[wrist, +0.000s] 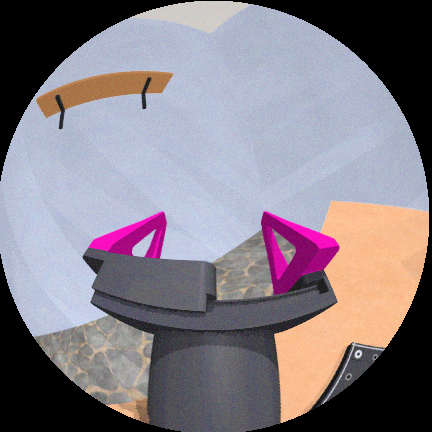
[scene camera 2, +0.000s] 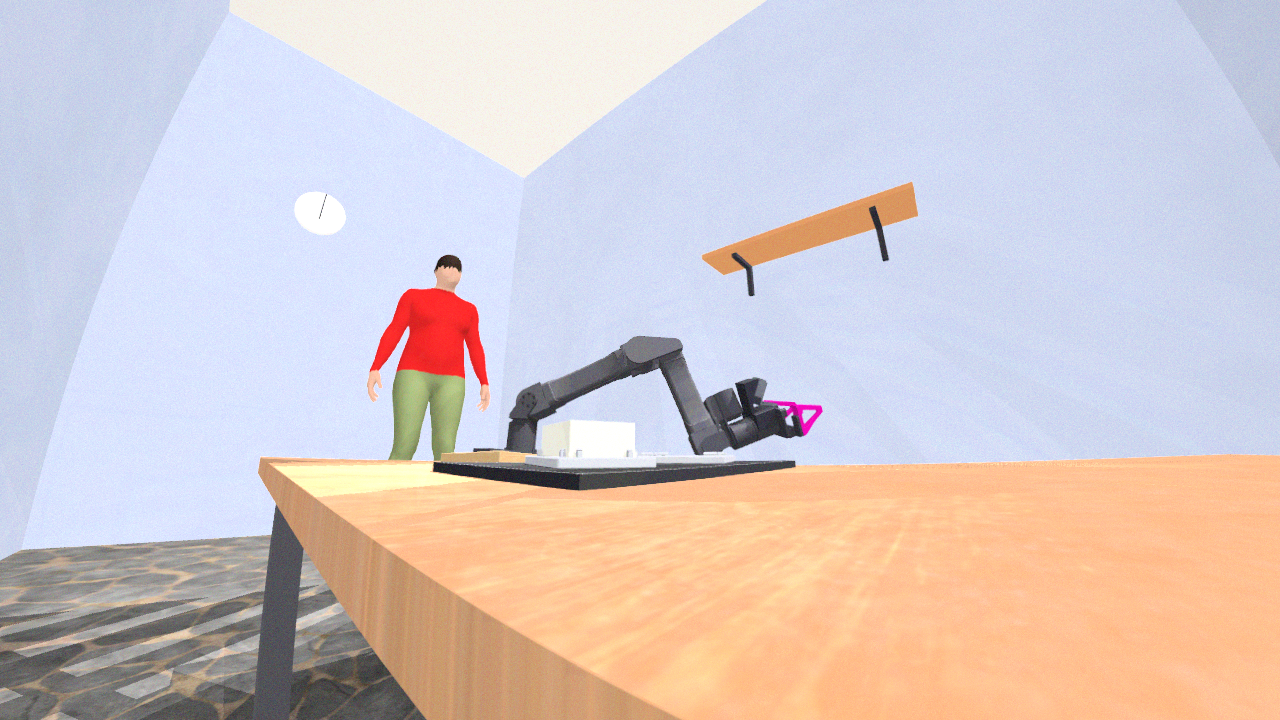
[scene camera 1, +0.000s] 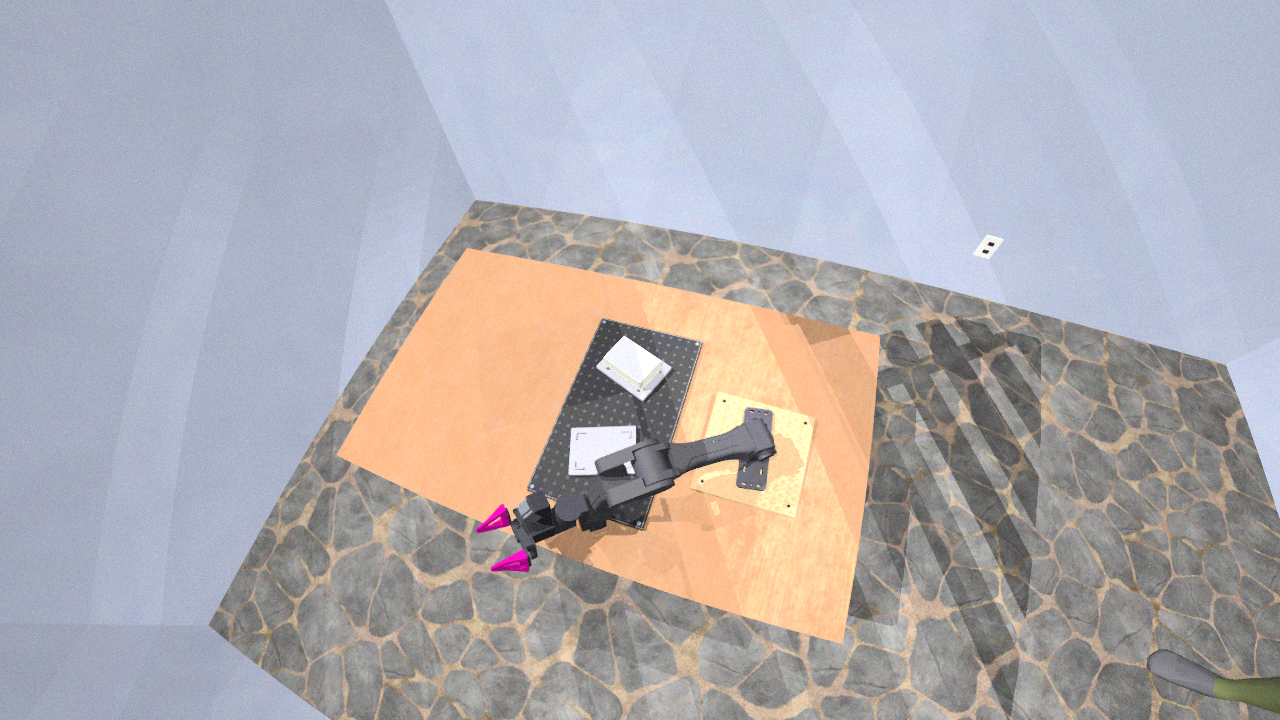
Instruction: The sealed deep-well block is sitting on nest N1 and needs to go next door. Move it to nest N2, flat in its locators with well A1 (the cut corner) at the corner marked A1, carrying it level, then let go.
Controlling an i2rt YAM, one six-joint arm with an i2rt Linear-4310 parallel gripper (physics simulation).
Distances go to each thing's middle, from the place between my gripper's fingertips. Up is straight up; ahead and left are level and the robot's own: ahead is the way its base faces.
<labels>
My gripper is now 170 mm past the white nest plate [scene camera 1: 587,444], 290 mm to the left of it and 110 mm above it. The rest, counted from my hand: white block [scene camera 2: 596,438]: 200 mm behind, 530 mm to the right, 80 mm below.
</labels>
